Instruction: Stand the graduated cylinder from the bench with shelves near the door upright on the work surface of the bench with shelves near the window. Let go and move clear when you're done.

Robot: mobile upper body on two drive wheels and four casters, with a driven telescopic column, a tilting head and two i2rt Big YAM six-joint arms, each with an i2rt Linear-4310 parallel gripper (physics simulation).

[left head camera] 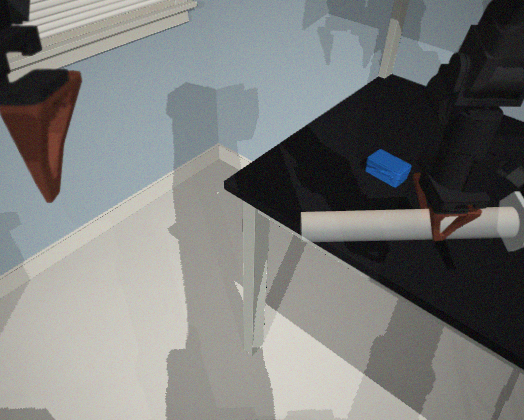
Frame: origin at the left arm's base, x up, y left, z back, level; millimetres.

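Seen in the pictures: right gripper, fingertip midpoint: (431,229).
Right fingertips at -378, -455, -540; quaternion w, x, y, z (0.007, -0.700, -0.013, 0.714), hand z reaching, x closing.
Offsets run from my right fingertips to a thing's middle, as dx, dy, dz. "pt": to the spot under its first point. Level surfaces: height alone.
The graduated cylinder @[+8, +37, -2] (365,225) is a long, pale tube. It lies on its side in the air, level across the right of the head view, with its open end to the left and its wide clear base cut off at the right edge. My right gripper (432,222) is shut on the cylinder near its base end, with one finger in front and one behind. The cylinder is over the black work surface @[dx -168] (345,125) of the bench, and its open end reaches the front edge. My left gripper (42,145) is open at the left edge, away from the bench; one finger shows in full.
A blue block @[-148, -51, -340] (388,168) lies on the black work surface, behind the cylinder. A pale bench leg @[pt -516, +268, -303] (249,280) stands below the near left corner. A pale shelf post (391,47) rises at the back corner. A window blind (100,17) is at the top left.
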